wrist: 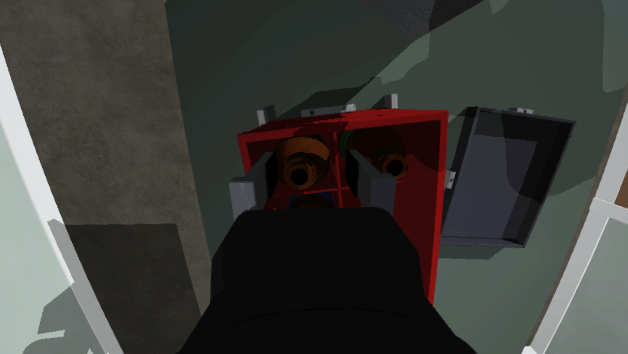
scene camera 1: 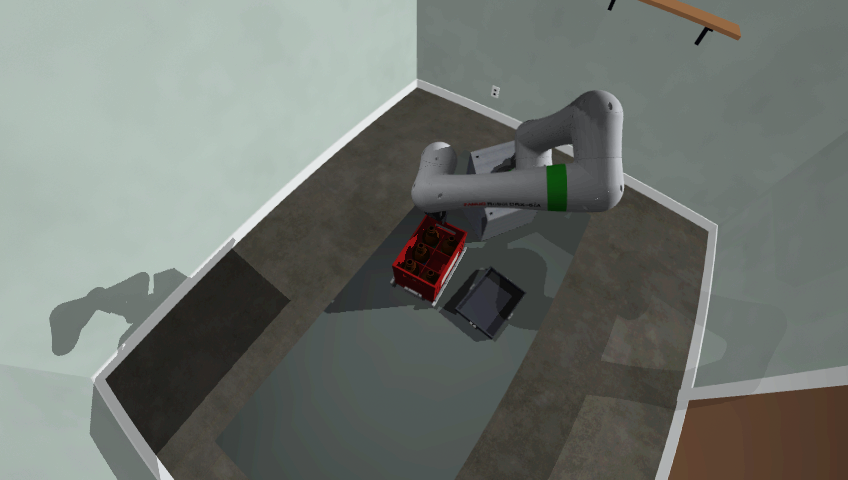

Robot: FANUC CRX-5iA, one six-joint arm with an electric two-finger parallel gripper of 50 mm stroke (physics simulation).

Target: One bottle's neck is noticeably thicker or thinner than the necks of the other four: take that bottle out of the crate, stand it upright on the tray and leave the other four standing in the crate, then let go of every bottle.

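Places are measured from the arm's base along level axes (x ahead, y left, z up), in centimetres.
Pixels of known places: gripper, fingertip midpoint: (wrist: 311, 165) (scene camera 1: 437, 218).
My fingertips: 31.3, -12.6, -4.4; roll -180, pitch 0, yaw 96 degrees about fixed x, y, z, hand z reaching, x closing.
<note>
Ahead of a thing's pixels: the offset from my fingertips to its middle, as dx, dy, dz. "*": to the spot under its first point.
The red crate {+10.3, +5.3, -12.4} (scene camera 1: 416, 284) (wrist: 422, 215) holds several brown bottles, all standing in its compartments. My gripper (scene camera 1: 439, 219) (wrist: 311, 165) is open and empty at the crate's robot-side end. In the wrist view its fingers show on either side of the neck of one bottle {+2.5, -0.9, -12.6} (wrist: 302, 147), which sits closer to the left finger. A second bottle {+0.9, +8.4, -12.6} (scene camera 1: 450, 242) (wrist: 375, 142) stands in the compartment to the right, outside the fingers. A third bottle {+11.4, +1.2, -12.6} (wrist: 311, 203) is mostly hidden by the gripper body. The dark tray {* +8.0, +33.4, -20.7} (scene camera 1: 484, 302) (wrist: 492, 200) is empty. I cannot tell which neck differs.
The tray lies beside the crate, to the right in both views. Small light brackets sit around the feet of crate and tray. The robot's grey base (scene camera 1: 502, 221) stands behind the crate. The arm's forearm (scene camera 1: 505, 189) passes above the base. The crate's walls and dividers surround the bottles closely.
</note>
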